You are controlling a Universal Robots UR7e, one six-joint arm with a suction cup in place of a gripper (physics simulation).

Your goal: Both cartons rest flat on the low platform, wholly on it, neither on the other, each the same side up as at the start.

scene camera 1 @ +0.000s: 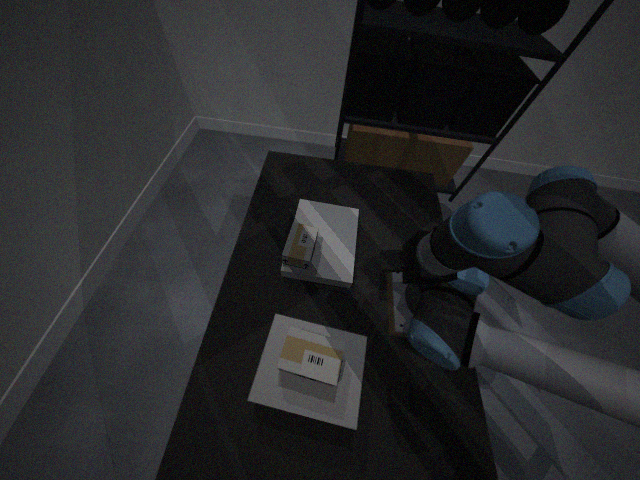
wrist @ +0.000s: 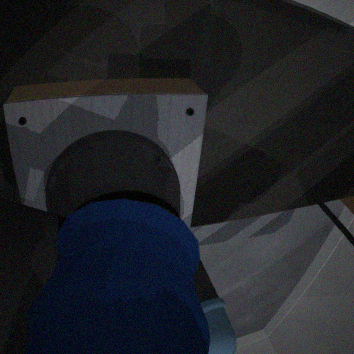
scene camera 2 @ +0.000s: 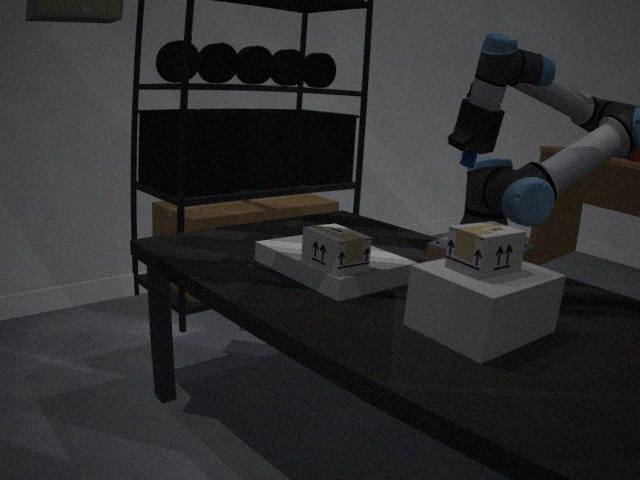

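Seen in the pictures: hand, tool point: (wrist: 126,258) (scene camera 2: 466,164); arm's base, link origin: (wrist: 111,191).
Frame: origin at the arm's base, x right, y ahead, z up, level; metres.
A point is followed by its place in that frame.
Note:
One small carton (scene camera 1: 301,246) @(x 0.137, y 0.410, z 0.056 m) (scene camera 2: 336,249) @(x 0.110, y 0.468, z 0.038 m) sits flat on the low white platform (scene camera 1: 341,222) @(x 0.297, y 0.265, z -0.019 m) (scene camera 2: 361,286) @(x 0.078, y 0.414, z -0.045 m), close to its left edge in scene camera 1, with its arrows pointing up. The other carton (scene camera 1: 311,360) @(x -0.191, y 0.373, z 0.132 m) (scene camera 2: 483,250) @(x -0.207, y 0.445, z 0.108 m) sits flat on the taller white block (scene camera 1: 263,384) @(x -0.237, y 0.479, z 0.053 m) (scene camera 2: 444,312) @(x -0.169, y 0.490, z -0.007 m), its arrows also pointing up. My blue suction cup (scene camera 2: 468,159) (wrist: 122,280) is off and empty, high above the arm's base and away from both cartons. In scene camera 1 the cup is hidden by the arm.
The arm's base plate (scene camera 1: 398,299) @(x -0.001, y 0.097, z -0.008 m) (wrist: 90,115) @(x -0.010, y 0.093, z -0.007 m) stands at the dark table's (scene camera 1: 232,320) @(x -0.067, y 0.611, z -0.067 m) (scene camera 2: 320,330) @(x 0.012, y 0.611, z -0.067 m) right side in scene camera 1. A black shelf rack (scene camera 1: 339,139) (scene camera 2: 181,155) stands behind the table. A pale corner shows at the wrist view's top right.

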